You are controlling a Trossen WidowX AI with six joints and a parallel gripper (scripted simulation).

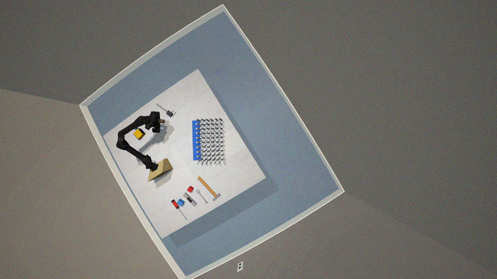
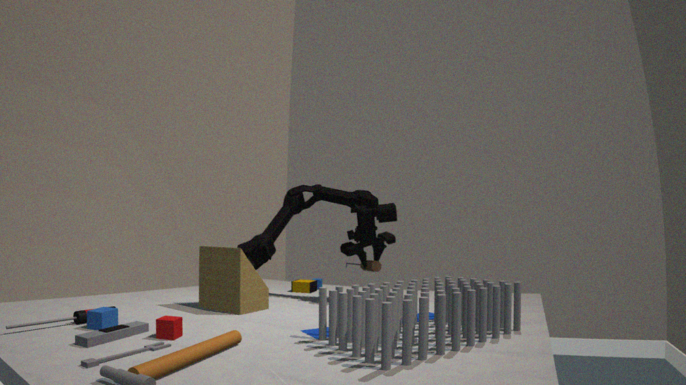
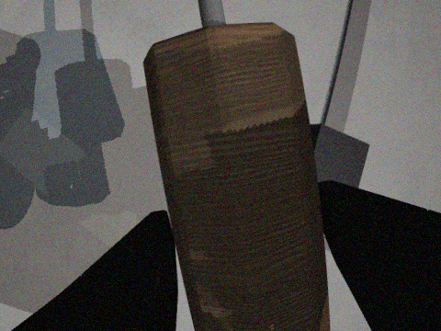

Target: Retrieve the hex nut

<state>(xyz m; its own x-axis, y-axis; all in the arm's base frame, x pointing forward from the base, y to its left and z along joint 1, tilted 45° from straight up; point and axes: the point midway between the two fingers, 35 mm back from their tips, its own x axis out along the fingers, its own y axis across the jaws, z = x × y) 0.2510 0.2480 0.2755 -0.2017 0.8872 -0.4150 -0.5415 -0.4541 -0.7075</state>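
The blue taped strip is 21 cm ahead of my gripper tip, 30 cm to the right of it and 12 cm below it. Round my gripper tip: wrench: 1 cm ahead, 83 cm to the right, 11 cm below; grey bar: 11 cm behind, 81 cm to the right, 10 cm below; red cube: 5 cm behind, 72 cm to the right, 10 cm below.
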